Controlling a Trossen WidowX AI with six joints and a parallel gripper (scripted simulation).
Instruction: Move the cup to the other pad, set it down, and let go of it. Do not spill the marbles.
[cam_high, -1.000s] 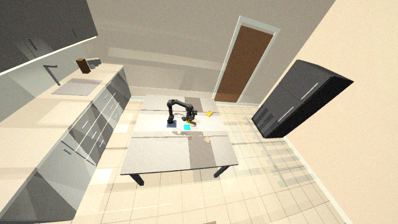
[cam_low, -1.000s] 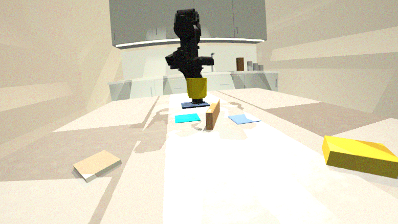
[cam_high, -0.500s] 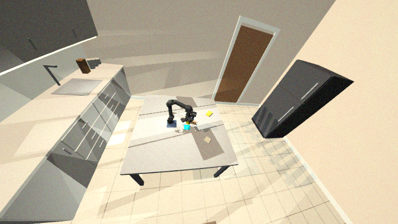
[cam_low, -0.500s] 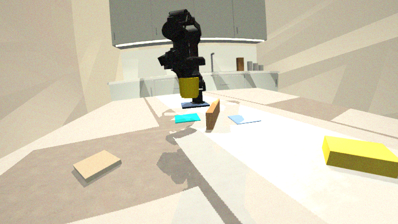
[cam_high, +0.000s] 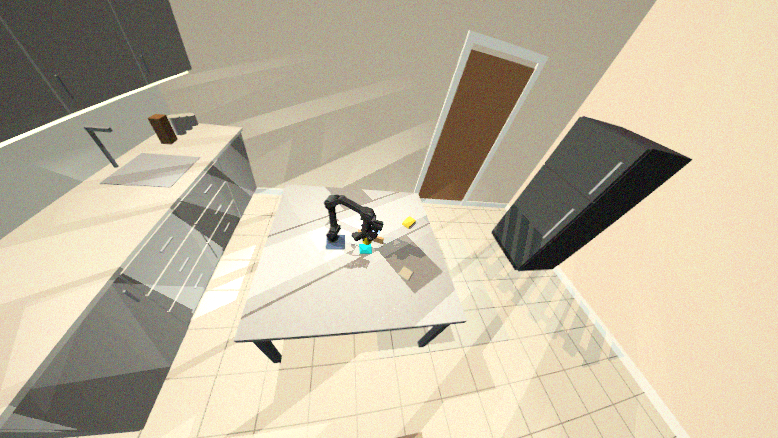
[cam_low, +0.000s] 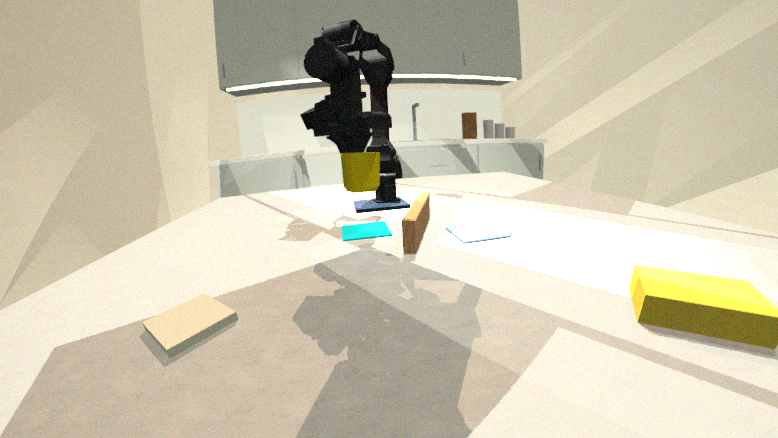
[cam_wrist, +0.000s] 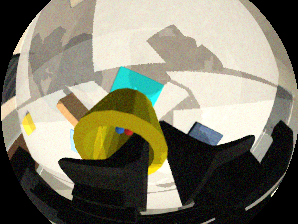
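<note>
Right now my gripper tip is 12 cm above the turquoise pad, 3 cm short of it and 1 cm to the right of it. The rest, counted from my gripper tip: yellow cup: 2 cm ahead, 1 cm to the left; wooden block: 10 cm to the left, 10 cm below, 8 cm ahead; white flat block: 27 cm ahead, 23 cm to the right, 11 cm below.
</note>
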